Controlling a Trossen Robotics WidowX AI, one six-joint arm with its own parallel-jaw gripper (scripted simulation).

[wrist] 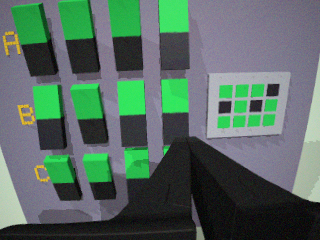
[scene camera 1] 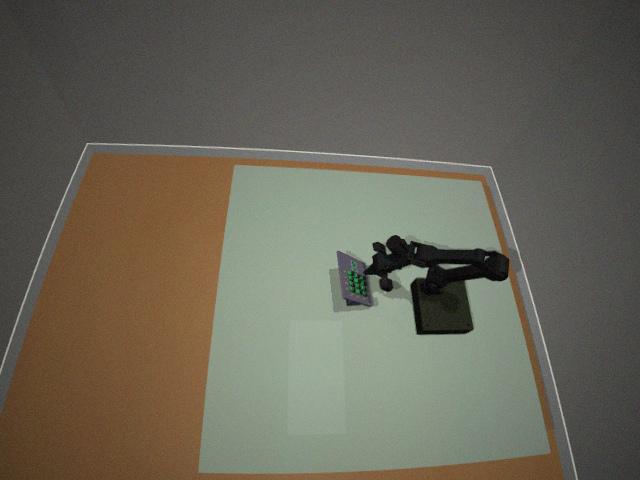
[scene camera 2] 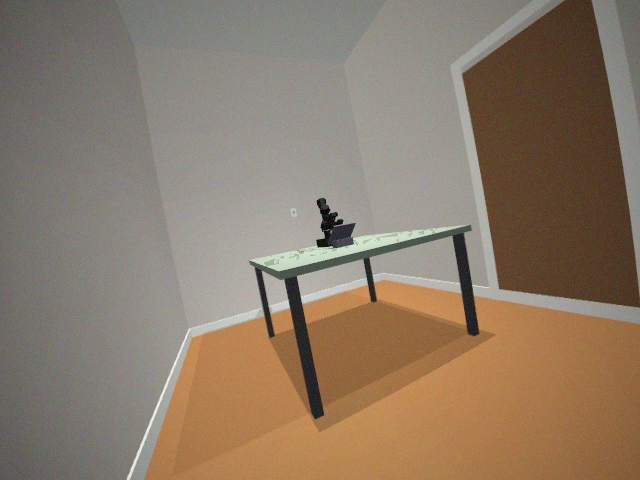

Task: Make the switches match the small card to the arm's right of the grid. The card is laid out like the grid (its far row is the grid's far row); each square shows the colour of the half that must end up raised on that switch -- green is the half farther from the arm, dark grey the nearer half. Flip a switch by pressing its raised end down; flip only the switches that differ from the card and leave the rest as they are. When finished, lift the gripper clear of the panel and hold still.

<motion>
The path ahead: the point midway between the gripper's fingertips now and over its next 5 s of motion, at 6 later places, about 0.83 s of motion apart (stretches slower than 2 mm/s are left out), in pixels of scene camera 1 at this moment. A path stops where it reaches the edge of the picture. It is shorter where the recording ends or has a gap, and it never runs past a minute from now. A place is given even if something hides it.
The gripper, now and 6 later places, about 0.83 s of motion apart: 363, 273; 359, 275; 359, 275; 358, 276; 376, 276; 368, 281; 366, 283
</motion>
